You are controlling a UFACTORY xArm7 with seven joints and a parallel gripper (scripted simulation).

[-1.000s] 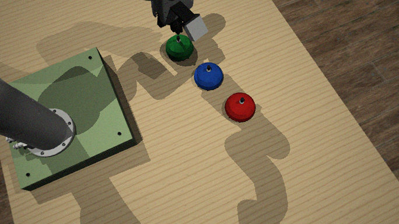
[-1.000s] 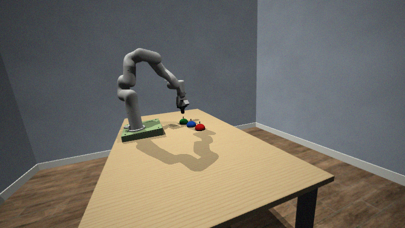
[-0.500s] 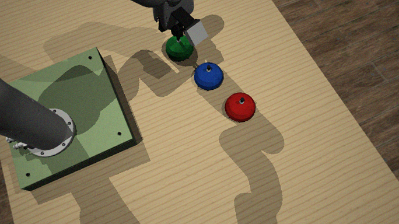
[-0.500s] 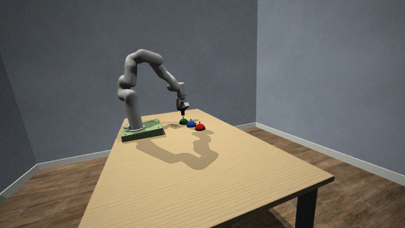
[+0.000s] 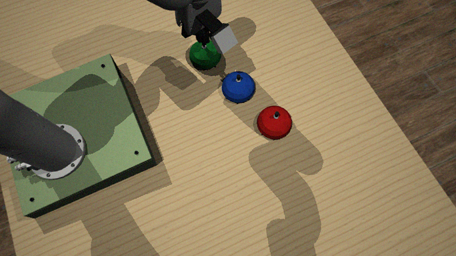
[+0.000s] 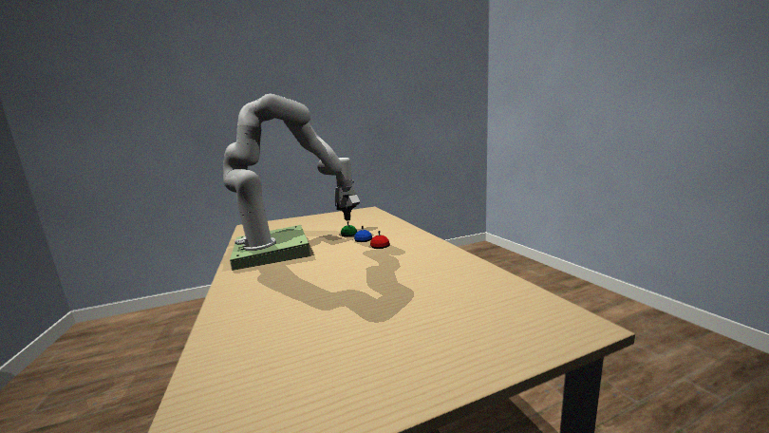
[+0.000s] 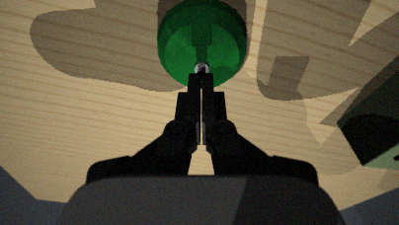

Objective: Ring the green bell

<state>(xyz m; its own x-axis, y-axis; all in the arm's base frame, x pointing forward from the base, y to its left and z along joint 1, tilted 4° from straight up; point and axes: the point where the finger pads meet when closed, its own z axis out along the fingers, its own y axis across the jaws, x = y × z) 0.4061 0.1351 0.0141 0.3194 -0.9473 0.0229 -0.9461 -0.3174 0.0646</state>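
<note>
The green bell is 50 mm below my hand. The rest, counted from my hand: red bell (250 mm to the right, 80 mm ahead, 50 mm below); then blue bell (120 mm to the right, 50 mm below, 40 mm ahead).
</note>
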